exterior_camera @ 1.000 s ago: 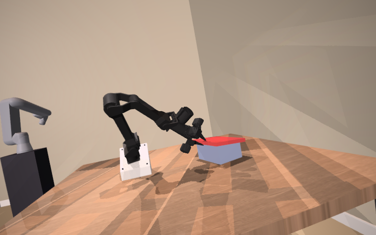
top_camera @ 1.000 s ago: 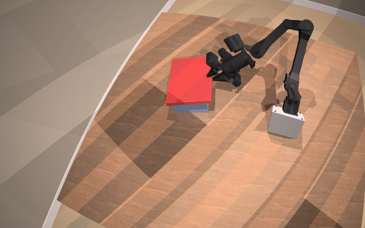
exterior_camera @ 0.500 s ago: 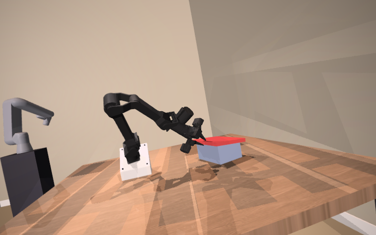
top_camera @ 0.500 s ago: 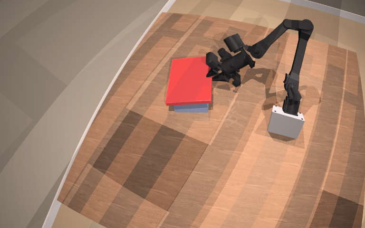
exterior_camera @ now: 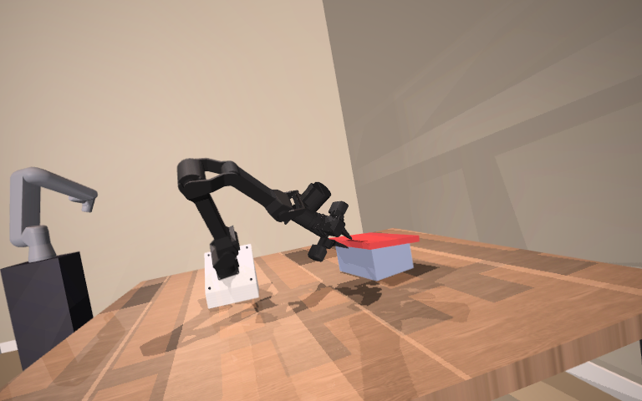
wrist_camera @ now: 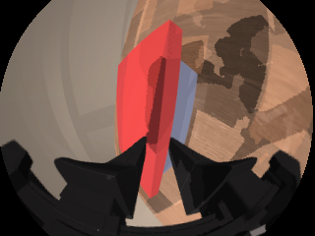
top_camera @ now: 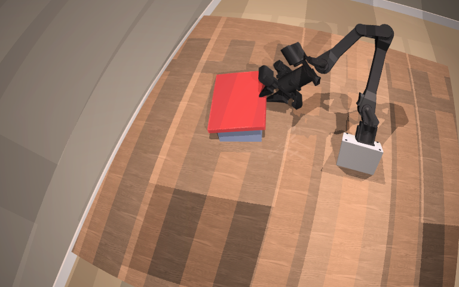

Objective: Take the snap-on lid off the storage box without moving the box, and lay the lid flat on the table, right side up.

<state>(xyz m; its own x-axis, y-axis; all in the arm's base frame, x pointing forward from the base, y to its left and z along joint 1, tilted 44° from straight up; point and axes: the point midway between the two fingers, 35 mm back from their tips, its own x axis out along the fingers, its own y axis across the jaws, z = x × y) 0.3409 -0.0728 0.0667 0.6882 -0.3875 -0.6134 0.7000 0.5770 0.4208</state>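
Now: the red lid 80 mm ahead of my gripper tip and 20 mm to the left of it. The rest, counted from my gripper tip: blue-grey storage box (70 mm ahead, 50 mm below, 10 mm to the left).
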